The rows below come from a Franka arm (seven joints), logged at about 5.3 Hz.
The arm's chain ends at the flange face. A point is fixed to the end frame.
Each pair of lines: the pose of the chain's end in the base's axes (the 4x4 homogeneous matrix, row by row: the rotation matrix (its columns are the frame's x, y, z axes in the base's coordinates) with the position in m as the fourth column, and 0 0 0 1 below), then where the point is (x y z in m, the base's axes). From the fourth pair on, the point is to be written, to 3 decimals.
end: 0.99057 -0.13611 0.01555 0.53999; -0.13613 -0.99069 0.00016 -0.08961; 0.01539 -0.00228 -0.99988 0.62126; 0 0 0 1
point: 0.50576 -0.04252 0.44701
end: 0.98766 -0.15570 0.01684 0.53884; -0.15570 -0.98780 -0.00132 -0.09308; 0.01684 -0.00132 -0.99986 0.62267; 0 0 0 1
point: 0.50577 -0.04552 0.44833
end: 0.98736 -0.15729 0.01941 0.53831; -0.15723 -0.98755 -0.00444 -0.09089; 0.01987 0.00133 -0.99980 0.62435; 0 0 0 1
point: 0.50577 -0.04382 0.44978
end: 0.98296 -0.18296 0.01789 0.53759; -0.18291 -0.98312 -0.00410 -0.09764; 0.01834 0.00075 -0.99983 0.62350; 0 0 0 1
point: 0.506 -0.050 0.449
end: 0.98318 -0.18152 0.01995 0.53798; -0.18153 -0.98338 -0.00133 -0.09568; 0.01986 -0.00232 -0.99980 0.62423; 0 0 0 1
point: 0.507 -0.047 0.450
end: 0.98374 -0.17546 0.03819 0.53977; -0.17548 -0.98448 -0.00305 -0.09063; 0.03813 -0.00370 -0.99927 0.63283; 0 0 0 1
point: 0.511 -0.043 0.458
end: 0.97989 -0.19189 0.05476 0.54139; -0.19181 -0.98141 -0.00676 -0.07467; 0.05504 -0.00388 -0.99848 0.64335; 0 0 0 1
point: 0.517 -0.027 0.468
